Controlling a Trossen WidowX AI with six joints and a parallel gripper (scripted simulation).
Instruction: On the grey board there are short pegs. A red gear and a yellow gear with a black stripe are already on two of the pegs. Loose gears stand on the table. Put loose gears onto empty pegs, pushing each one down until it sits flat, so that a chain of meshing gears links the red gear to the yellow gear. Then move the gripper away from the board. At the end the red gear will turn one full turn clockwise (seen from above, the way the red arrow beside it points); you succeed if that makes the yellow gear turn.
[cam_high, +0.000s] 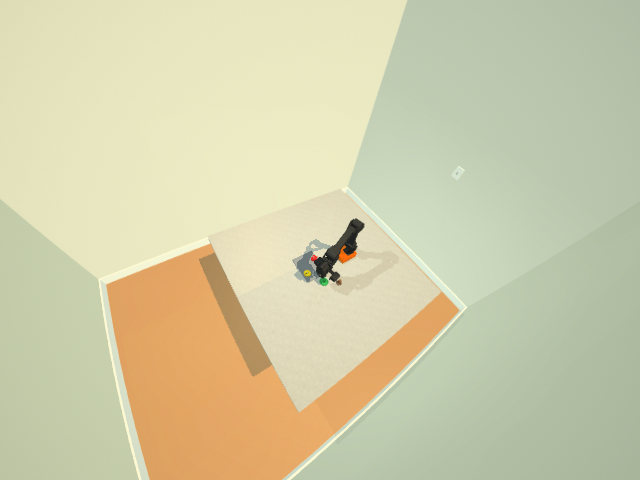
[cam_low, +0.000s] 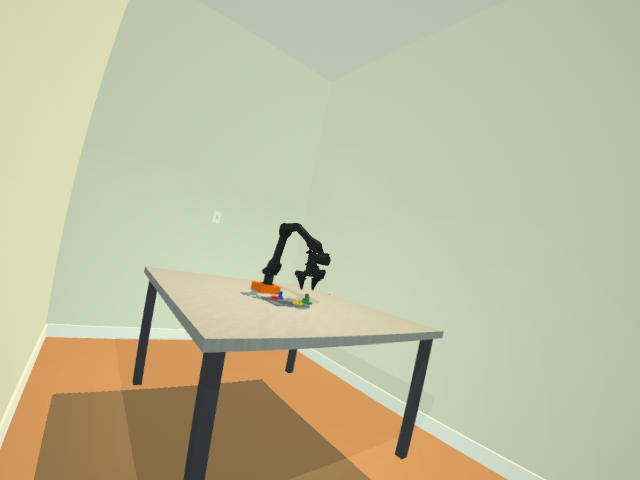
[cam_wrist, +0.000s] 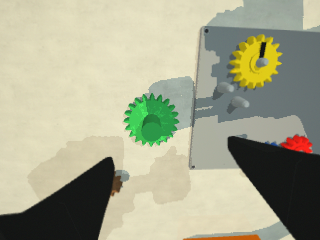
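The green gear is 6 cm below my gripper tip and 1 cm to the left of it. From my gripper tip the other things lie so: red gear (17 cm to the right, 6 cm below, 4 cm behind); then blue gear (14 cm to the right, 5 cm below, 5 cm behind); then brown gear (9 cm behind, 7 cm to the left, 6 cm below).
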